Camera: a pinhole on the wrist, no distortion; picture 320 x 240 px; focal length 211.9 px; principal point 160.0 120.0 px. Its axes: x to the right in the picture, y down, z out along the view. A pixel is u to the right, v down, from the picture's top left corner.
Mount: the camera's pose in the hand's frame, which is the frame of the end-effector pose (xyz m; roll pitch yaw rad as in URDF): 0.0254 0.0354 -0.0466 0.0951 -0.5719 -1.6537
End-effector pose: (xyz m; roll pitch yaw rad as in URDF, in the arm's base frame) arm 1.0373 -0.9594 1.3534 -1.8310 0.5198 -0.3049
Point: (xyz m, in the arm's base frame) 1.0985 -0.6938 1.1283
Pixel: 228.1 176.5
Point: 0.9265 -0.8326 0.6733
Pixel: 32.4 193.0
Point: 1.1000 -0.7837 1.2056
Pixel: 255.1 186.4
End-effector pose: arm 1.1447 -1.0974 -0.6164 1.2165 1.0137 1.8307
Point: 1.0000 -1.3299 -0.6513
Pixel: behind the camera
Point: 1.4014 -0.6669 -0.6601
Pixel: 238.2 230.5
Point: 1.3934 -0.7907 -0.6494
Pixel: 277.8 215.6
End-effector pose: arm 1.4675 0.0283 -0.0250 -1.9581 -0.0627 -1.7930
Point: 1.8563 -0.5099 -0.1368
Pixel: outside the picture
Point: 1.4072 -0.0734 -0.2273
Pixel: 33.6 216.4
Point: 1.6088 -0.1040 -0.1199
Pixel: 300.9 213.2
